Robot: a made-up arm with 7 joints.
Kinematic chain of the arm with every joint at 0, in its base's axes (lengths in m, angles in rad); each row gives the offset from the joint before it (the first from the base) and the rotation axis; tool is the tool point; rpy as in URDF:
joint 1: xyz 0 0 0.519 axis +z
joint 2: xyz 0 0 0 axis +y
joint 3: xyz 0 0 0.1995 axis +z
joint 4: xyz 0.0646 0 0 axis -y
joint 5: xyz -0.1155 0 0.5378 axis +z
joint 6: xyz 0 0 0 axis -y
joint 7: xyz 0.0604 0 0 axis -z
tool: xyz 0 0 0 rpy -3.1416 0 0
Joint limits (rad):
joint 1: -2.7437..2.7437
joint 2: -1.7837..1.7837
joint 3: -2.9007..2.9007
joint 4: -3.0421..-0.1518
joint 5: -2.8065..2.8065
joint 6: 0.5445..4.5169
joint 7: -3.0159..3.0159
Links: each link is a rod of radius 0.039 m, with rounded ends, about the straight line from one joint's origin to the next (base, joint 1, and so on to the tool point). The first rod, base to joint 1, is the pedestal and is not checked.
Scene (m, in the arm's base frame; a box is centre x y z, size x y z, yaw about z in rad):
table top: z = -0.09
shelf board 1: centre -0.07 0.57 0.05 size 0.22 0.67 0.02 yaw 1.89
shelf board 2: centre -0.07 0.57 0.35 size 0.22 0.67 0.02 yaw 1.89
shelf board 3: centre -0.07 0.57 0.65 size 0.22 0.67 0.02 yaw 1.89
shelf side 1: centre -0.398 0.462 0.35 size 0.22 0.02 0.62 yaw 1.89
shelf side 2: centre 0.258 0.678 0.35 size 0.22 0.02 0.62 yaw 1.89
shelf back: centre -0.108 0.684 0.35 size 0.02 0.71 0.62 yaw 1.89
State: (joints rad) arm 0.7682 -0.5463 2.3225 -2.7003 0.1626 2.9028 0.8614
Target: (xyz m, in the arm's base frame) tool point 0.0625 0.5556 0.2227
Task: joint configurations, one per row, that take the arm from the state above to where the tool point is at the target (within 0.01 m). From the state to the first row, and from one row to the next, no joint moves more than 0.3 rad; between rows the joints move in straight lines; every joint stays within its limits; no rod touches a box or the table.
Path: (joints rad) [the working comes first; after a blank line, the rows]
Joints at the target: -0.3609 -1.2163 2.1247 -2.1508 0.1570 2.5860 0.8614
Straight joint move there: clear.

1: 0.4859 -0.7138 2.2730 -2.5629 0.1612 2.8236 0.8614
2: 0.2036 -0.8813 2.2236 -2.4256 0.1598 2.7444 0.8614
3: -0.0786 -1.0488 2.1741 -2.2882 0.1584 2.6652 0.8614
4: -0.3609 -1.2163 2.1247 -2.1508 0.1570 2.5860 0.8614

